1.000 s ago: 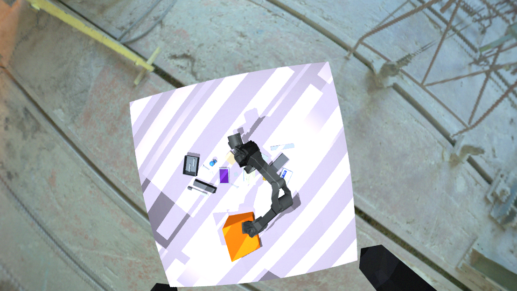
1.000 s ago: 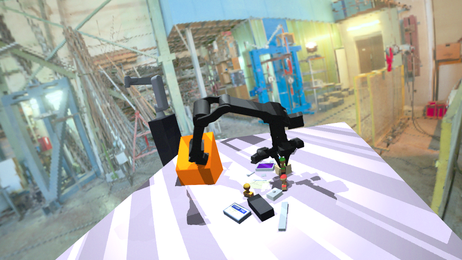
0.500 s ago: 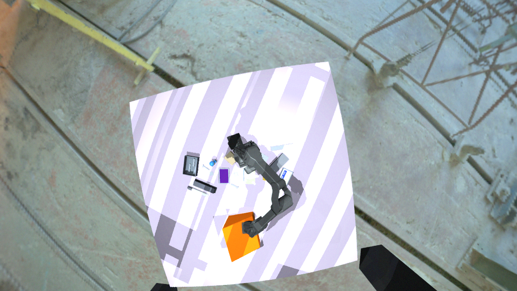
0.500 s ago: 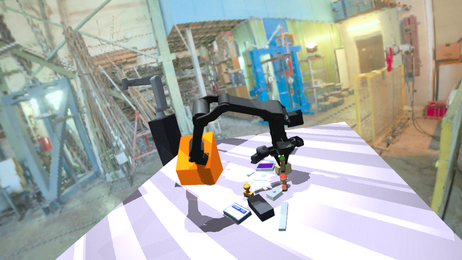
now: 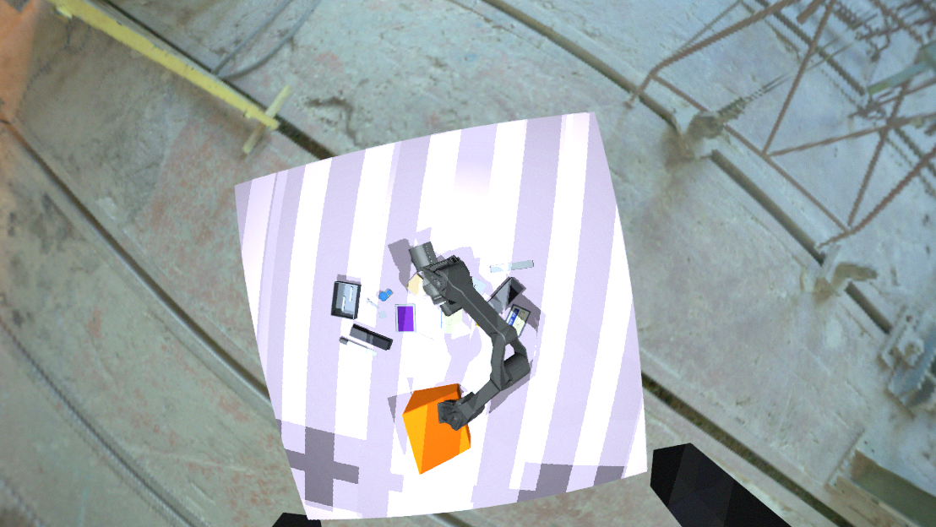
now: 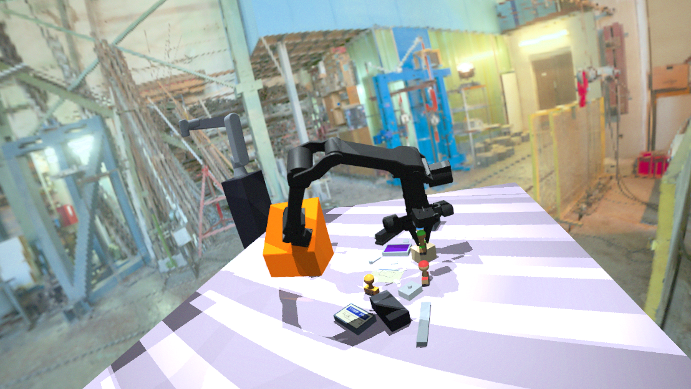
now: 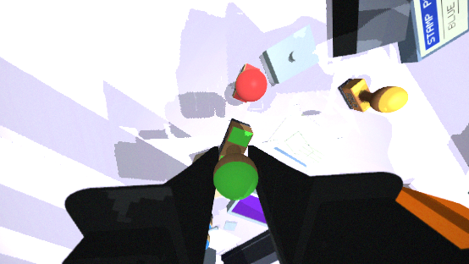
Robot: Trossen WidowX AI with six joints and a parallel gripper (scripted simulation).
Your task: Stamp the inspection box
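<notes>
My gripper tip is now 12 cm to the right of the purple ink pad, 12 cm past it and 9 cm above it. The rest, counted from my gripper tip: tan block 7 cm to the left, 7 cm below, 2 cm behind; green-knobbed stamp right at my gripper tip; red-knobbed stamp 7 cm below, 5 cm to the right, 1 cm ahead.
</notes>
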